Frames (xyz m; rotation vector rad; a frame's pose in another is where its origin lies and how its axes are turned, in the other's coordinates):
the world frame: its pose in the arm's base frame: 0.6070 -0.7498 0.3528 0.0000 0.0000 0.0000
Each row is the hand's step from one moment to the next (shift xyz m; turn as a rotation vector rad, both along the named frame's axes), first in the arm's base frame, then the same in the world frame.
Working: the arm's base frame: its pose in the world frame: -0.6070 0.7498 -0.3528 0.0000 0.0000 0.0000

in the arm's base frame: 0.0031 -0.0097 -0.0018 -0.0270 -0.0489 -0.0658
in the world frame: 0.0031 -0.0097 -0.0018 -0.0270 -0.0489 -0.0658
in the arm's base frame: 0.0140 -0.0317 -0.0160 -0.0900 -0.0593 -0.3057
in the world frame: 0.0140 -0.0317 -0.0160 -0.0900 -0.0593 -0.3057
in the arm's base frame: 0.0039 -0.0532 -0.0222 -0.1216 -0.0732 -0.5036
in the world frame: 0.0039 -0.0532 -0.0222 -0.1216 -0.0732 -0.5036
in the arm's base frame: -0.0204 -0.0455 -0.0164 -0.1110 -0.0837 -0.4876
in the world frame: -0.0204 -0.0455 -0.0164 -0.1110 -0.0837 -0.4876
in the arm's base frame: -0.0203 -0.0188 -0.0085 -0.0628 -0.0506 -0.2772
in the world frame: -0.0203 -0.0188 -0.0085 -0.0628 -0.0506 -0.2772
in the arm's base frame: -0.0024 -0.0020 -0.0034 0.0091 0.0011 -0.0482
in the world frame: -0.0024 -0.0020 -0.0034 0.0091 0.0011 -0.0482
